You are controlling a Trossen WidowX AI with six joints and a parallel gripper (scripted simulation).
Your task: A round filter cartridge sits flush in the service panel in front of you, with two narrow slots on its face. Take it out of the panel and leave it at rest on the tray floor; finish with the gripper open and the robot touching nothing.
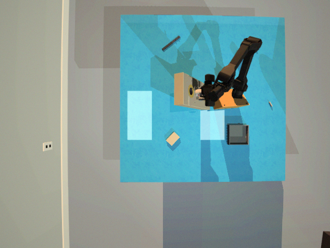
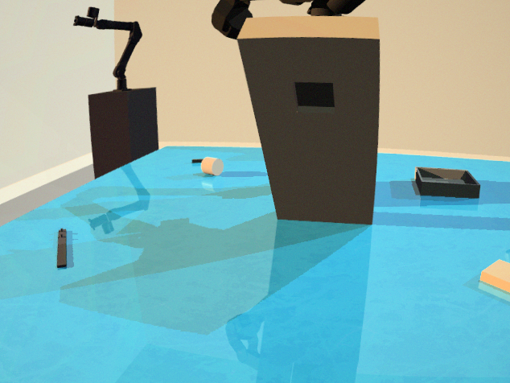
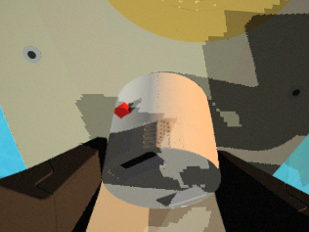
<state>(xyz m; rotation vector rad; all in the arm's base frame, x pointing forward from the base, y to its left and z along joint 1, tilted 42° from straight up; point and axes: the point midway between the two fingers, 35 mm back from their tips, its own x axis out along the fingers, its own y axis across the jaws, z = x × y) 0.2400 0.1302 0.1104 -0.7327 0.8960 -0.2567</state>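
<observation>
Now: gripper tip 360 mm past the tray, 250 mm to the right of it and 220 mm above it. From my gripper tip the other things lie so: dark rod: 450 mm behind, 450 mm to the right, 220 mm below; round filter cartridge: right at my gripper tip; peg: 610 mm behind, 10 mm to the right, 220 mm below.
</observation>
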